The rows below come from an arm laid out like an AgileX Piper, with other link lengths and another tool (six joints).
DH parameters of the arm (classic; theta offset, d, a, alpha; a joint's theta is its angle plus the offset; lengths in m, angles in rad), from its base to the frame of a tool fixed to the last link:
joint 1: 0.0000 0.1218 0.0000 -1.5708
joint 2: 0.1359 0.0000 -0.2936 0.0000
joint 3: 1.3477 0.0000 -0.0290 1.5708
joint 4: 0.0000 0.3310 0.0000 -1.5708
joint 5: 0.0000 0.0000 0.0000 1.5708
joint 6: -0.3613 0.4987 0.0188 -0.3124
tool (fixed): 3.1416 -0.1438 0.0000 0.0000
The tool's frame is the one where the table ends.
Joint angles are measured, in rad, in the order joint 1, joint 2, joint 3, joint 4, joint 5, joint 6. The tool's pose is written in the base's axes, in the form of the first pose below.
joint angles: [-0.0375 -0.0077 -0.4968 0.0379 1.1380 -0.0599]
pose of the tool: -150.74, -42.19, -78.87, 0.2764, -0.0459, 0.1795
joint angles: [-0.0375 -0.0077 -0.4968 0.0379 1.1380 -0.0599]
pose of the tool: -150.74, -42.19, -78.87, 0.2764, -0.0459, 0.1795
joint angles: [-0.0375 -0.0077 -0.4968 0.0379 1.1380 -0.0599]
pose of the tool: -150.74, -42.19, -78.87, 0.2764, -0.0459, 0.1795
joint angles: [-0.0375 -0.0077 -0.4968 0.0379 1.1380 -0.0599]
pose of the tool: -150.74, -42.19, -78.87, 0.2764, -0.0459, 0.1795
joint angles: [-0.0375 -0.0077 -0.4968 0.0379 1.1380 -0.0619]
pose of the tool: -150.77, -42.35, -78.85, 0.2764, -0.0460, 0.1796
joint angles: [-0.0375 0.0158 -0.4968 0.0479 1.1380 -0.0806]
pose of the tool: -151.05, -43.59, -76.75, 0.2785, -0.0427, 0.1735
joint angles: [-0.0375 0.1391 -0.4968 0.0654 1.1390 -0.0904]
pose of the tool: -152.93, -43.04, -66.54, 0.2832, -0.0371, 0.1383
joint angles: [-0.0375 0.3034 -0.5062 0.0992 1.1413 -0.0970]
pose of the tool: -153.69, -41.29, -53.86, 0.2838, -0.0259, 0.0957
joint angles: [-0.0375 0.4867 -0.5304 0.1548 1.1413 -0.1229]
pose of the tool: -152.40, -40.04, -41.41, 0.2819, -0.0074, 0.0571
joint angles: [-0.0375 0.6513 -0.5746 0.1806 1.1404 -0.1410]
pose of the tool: -151.73, -38.87, -32.25, 0.2825, 0.0011, 0.0338
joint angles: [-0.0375 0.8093 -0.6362 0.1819 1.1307 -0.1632]
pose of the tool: -151.83, -38.91, -25.42, 0.2913, 0.0010, 0.0197
